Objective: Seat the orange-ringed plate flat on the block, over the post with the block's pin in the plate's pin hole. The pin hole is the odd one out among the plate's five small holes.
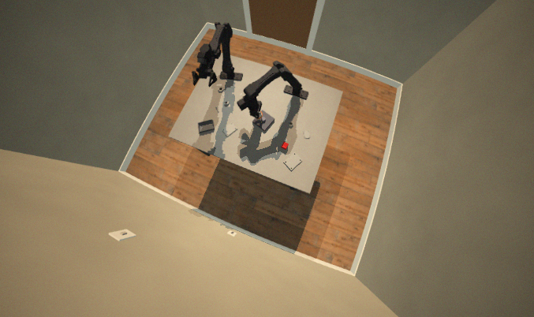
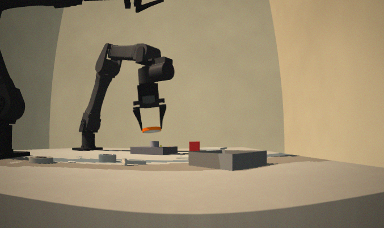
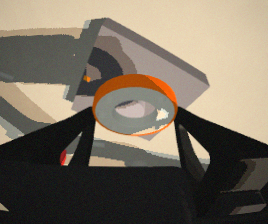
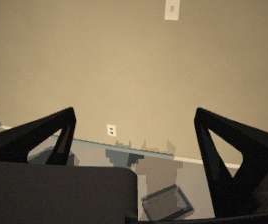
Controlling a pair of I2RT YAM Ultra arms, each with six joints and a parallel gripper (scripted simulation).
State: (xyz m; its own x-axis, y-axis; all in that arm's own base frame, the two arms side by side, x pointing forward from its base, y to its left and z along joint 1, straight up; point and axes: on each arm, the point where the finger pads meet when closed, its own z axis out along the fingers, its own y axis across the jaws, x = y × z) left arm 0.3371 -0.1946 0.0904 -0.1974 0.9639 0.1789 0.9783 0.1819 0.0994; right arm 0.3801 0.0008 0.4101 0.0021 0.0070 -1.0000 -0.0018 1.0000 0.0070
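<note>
The grey block lies 3 cm ahead of my left hand, 3 cm to the left of it and 7 cm below it. From my left hand the other things lie so: red cube 16 cm ahead, 25 cm to the left, 7 cm below; then orange-ringed plate 1 cm below; then grey tray 18 cm ahead, 38 cm to the right, 8 cm below.
</note>
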